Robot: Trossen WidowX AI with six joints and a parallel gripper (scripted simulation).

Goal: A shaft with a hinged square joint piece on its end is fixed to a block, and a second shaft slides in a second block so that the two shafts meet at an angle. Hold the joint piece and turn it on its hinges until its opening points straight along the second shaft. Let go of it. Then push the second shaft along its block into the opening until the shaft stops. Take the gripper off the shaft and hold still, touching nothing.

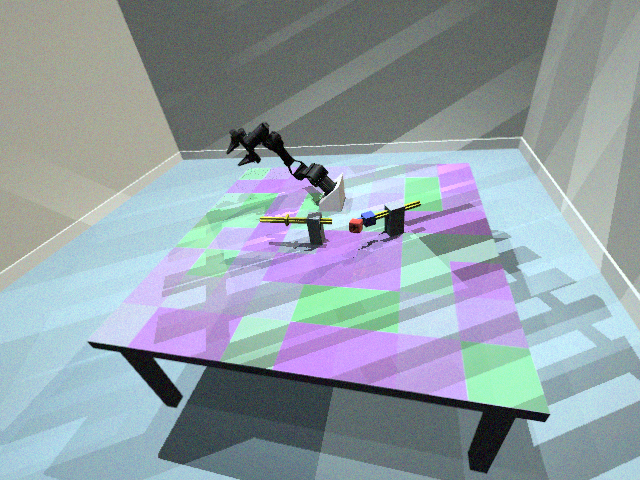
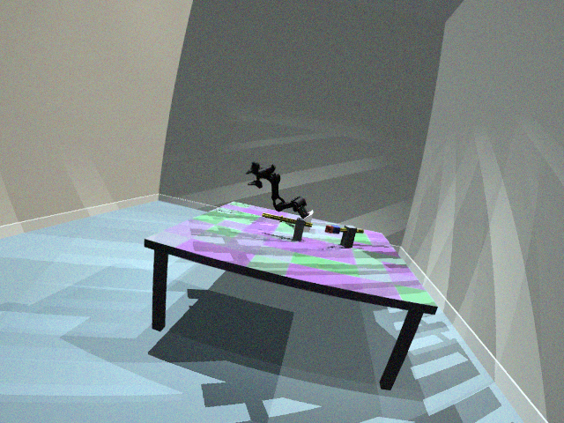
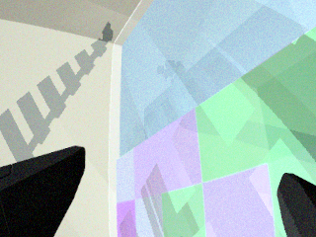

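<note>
The joint piece is 62 cm to the left of my gripper tip, 20 cm ahead of it and 16 cm below it.
</note>
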